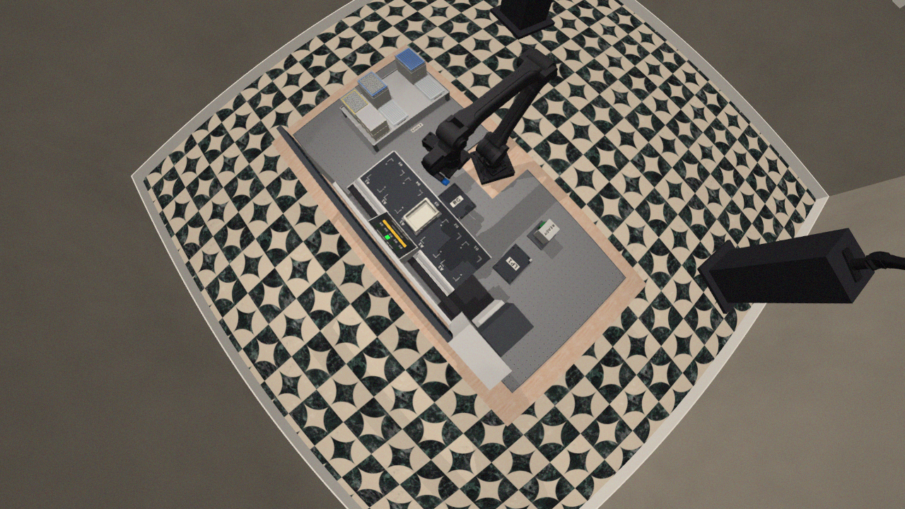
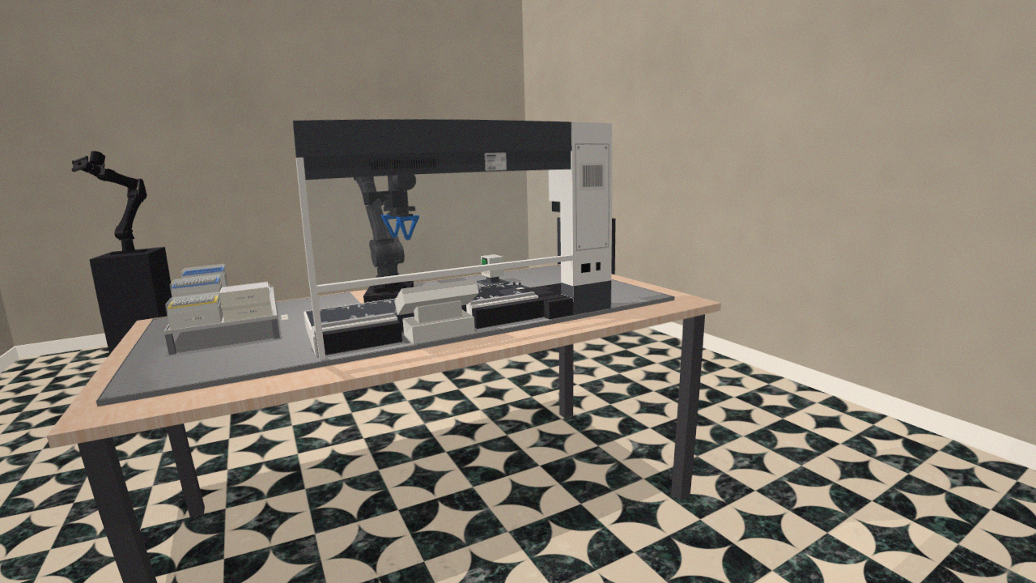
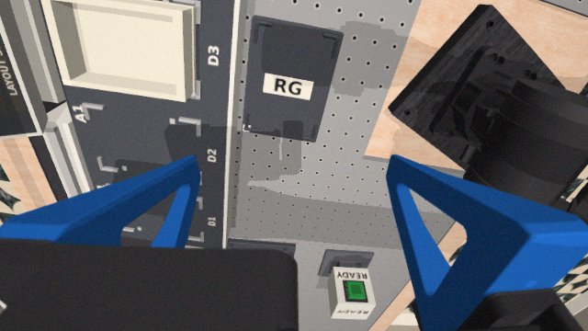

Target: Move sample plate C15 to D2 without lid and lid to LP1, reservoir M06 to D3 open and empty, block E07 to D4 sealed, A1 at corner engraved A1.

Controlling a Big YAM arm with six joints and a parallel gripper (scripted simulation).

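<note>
Right now my hand is 120 mm short of the white block, 460 mm to the left of it and 150 mm above it. From my hand the other things lie so: READY key 230 mm behind, 330 mm to the left, 150 mm below; then regrip nest RG 40 mm to the left, 230 mm below; then cream one-well reservoir 160 mm ahead, 30 mm to the left, 170 mm below.
</note>
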